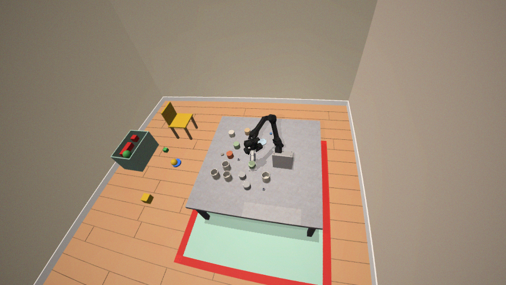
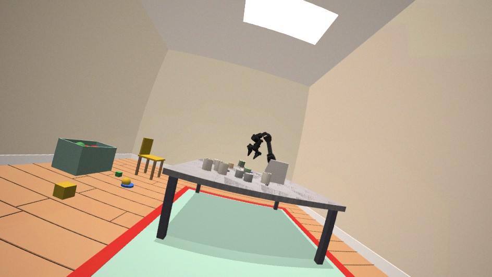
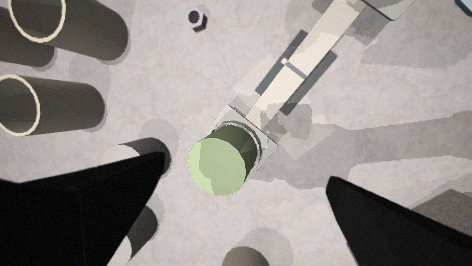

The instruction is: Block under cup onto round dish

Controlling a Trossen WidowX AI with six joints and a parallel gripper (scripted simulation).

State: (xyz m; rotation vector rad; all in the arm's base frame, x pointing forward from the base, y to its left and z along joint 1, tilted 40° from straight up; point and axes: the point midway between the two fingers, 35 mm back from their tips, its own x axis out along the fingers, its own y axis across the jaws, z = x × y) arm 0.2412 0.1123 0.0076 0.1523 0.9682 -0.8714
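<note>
Right now the pale mint block is 10 mm ahead of my gripper tip, 50 mm to the left of it and 150 mm below it. From my gripper tip the other things lie so: pale blue round dish (20 mm behind, 310 mm to the right, 190 mm below); then orange cup (280 mm ahead, 60 mm to the right, 160 mm below).
</note>
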